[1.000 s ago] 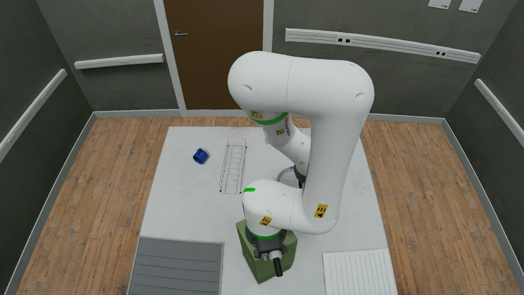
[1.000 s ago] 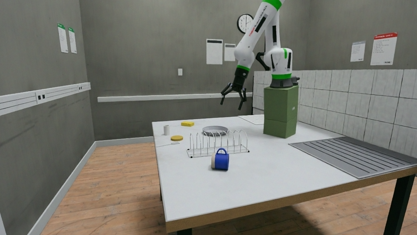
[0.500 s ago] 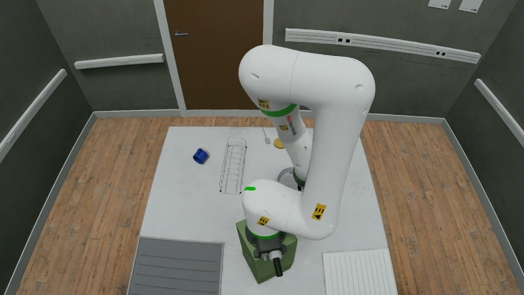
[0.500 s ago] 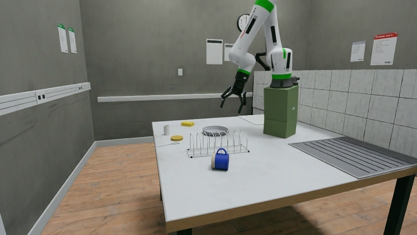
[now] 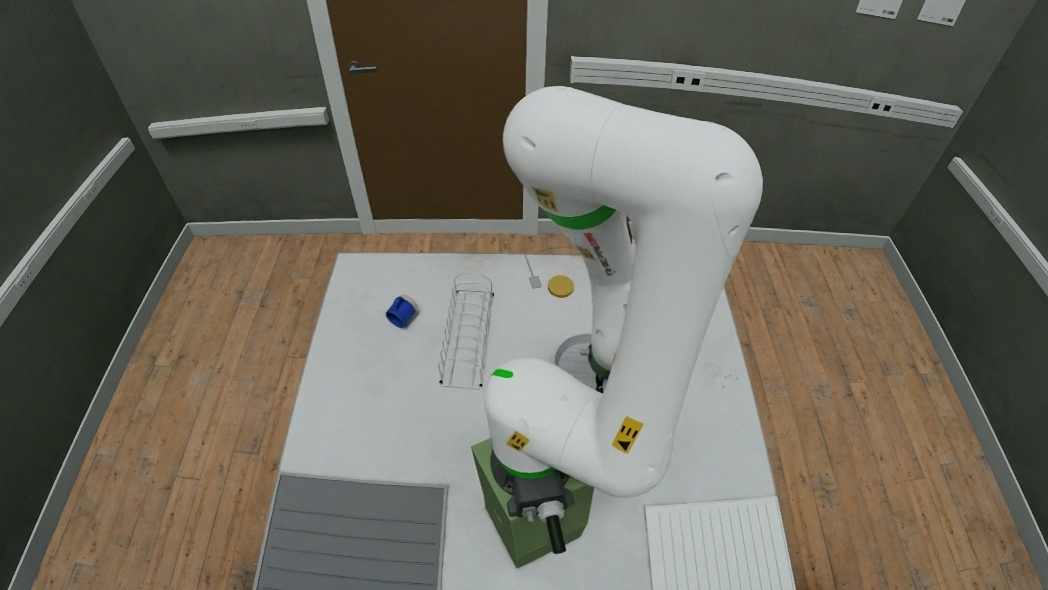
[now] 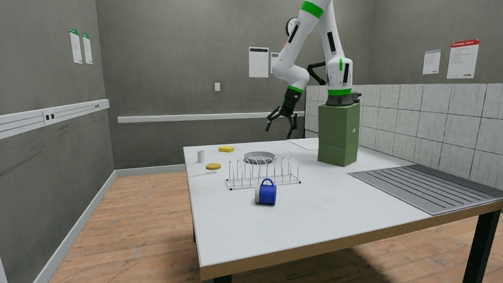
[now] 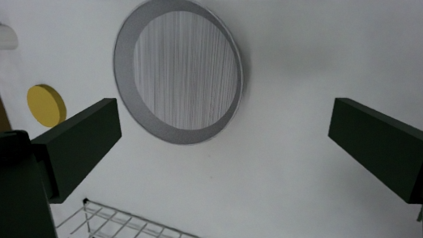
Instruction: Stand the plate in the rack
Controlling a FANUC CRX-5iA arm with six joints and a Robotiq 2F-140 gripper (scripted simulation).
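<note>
Right now the grey plate is 14 cm below my hand, 11 cm ahead of it and 2 cm to the right of it. Also, from my hand: yellow disc: 41 cm ahead, 15 cm below, 1 cm to the right; then white cup: 44 cm ahead, 14 cm to the right, 14 cm below; then white ribbed mat: 56 cm behind, 21 cm to the right, 15 cm below.
</note>
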